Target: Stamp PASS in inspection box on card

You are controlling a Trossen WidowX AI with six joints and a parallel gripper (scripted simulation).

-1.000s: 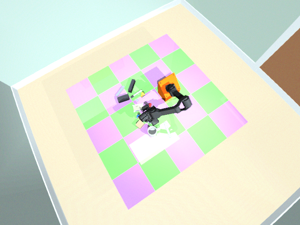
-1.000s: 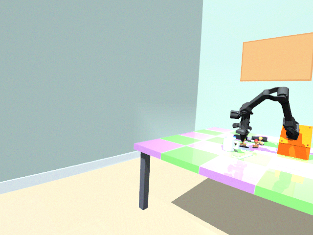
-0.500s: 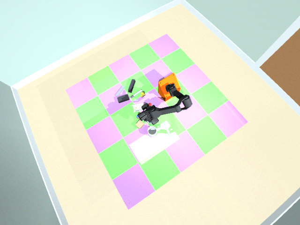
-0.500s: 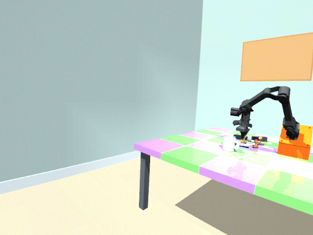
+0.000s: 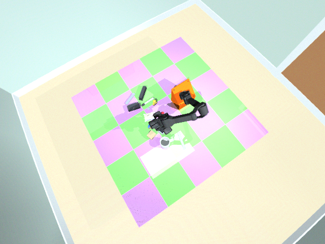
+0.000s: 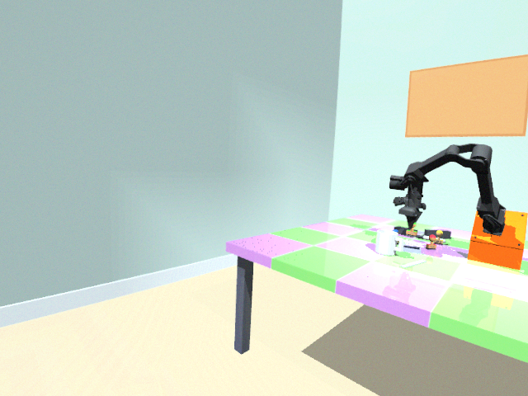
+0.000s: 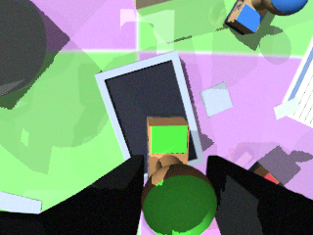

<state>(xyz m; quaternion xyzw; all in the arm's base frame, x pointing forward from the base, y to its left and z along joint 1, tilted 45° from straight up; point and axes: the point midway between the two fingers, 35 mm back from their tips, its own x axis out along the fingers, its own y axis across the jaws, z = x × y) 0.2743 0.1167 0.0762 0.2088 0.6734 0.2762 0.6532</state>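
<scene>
The white card is 15 cm to the right of my gripper tip, 10 cm below it and 4 cm ahead of it. The rest, counted from my gripper tip: dark ink pad 9 cm below, 1 cm behind; tan block 11 cm ahead, 7 cm below, 1 cm to the left; blue-labelled stamp 9 cm ahead, 8 cm below, 6 cm to the right.
</scene>
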